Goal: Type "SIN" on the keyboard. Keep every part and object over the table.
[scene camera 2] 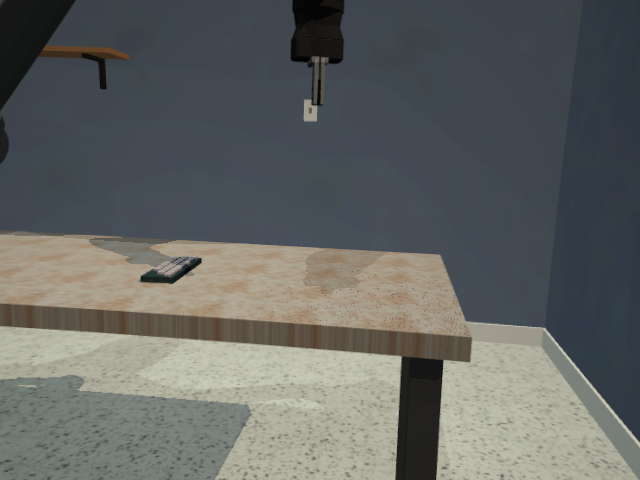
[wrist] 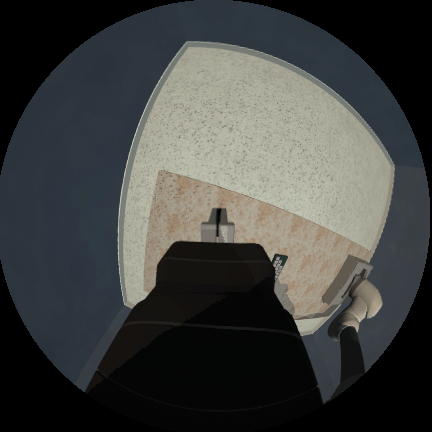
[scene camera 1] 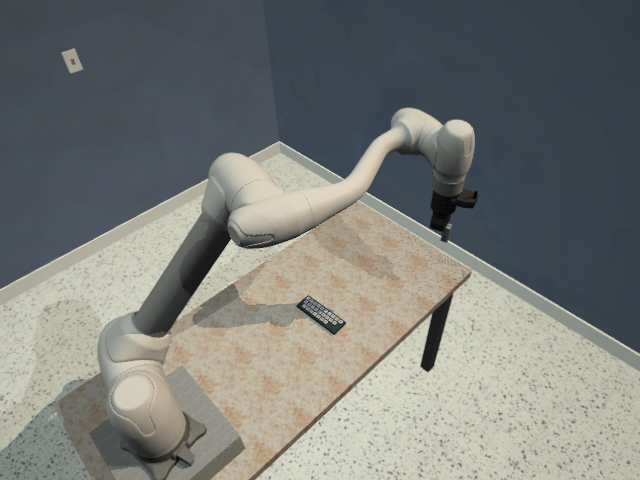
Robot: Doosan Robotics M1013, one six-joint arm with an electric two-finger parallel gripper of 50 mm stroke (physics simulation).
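Where they show: gripper, between the fingertips: (scene camera 2: 317, 105) (wrist: 218, 216) (scene camera 1: 444, 240); arm's base, origin of its link: (wrist: 354, 284) (scene camera 1: 164, 437).
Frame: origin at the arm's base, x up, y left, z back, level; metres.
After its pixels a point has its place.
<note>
A small dark green keyboard (scene camera 1: 321, 314) @[z -0.646, x -0.073, y -0.096 m] (scene camera 2: 171, 269) @[z -0.658, x -0.074, y -0.139 m] with rows of light and grey keys lies flat near the middle of the table (scene camera 1: 320, 382) @[z -0.430, x -0.092, y -0.242 m] (scene camera 2: 248, 279) @[z -0.811, x -0.091, y -0.143 m] (wrist: 260, 215) @[z -0.769, x -0.091, y -0.338 m]. In the wrist view part of the keyboard (wrist: 279, 266) @[z -0.634, x -0.076, y -0.129 m] shows beside the dark gripper body, which hides the rest. The letters on the keys are too small to read. My gripper (scene camera 1: 444, 240) @[z -0.927, x 0.239, y -0.402 m] (scene camera 2: 317, 104) @[z -0.927, x 0.239, y -0.402 m] (wrist: 218, 216) @[z -0.927, x 0.239, y -0.402 m] is shut and empty, pointing down. It hangs high above the table, toward the far end, well away from the keyboard.
The arm's base stands on a grey block (scene camera 1: 227, 439) @[z -0.101, x 0.002, y -0.156 m] (wrist: 337, 280) @[z -0.162, x -0.058, y -0.016 m] at the near end of the table. Blue walls stand beyond the table. A wooden shelf (scene camera 2: 111, 52) is on the wall, and a white wall plate (scene camera 1: 72, 60) (scene camera 2: 310, 116) shows behind.
</note>
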